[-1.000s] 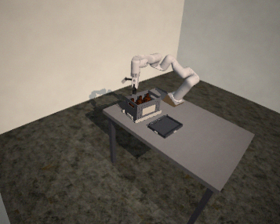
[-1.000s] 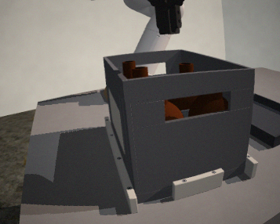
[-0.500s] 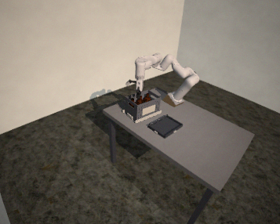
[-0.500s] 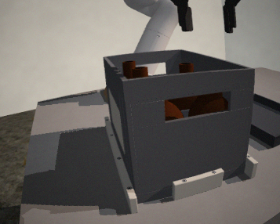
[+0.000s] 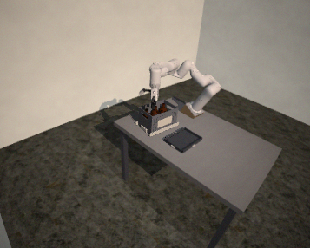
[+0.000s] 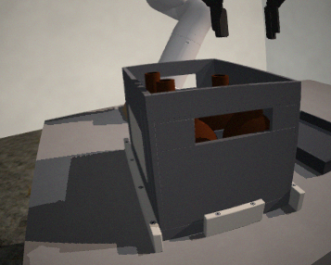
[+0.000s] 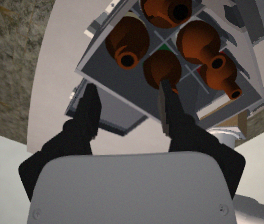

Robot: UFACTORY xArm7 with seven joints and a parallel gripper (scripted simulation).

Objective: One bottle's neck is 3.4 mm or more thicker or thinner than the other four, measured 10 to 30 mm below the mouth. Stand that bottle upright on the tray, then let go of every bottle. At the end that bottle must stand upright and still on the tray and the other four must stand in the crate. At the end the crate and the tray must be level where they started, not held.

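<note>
The dark grey crate is 160 mm below my hand, 90 mm behind it and 30 mm to the right of it. Round my hand: dark flat tray 260 mm to the left, 230 mm below, 90 mm behind; glass bottle 190 mm behind, 150 mm below, 60 mm to the right.
</note>
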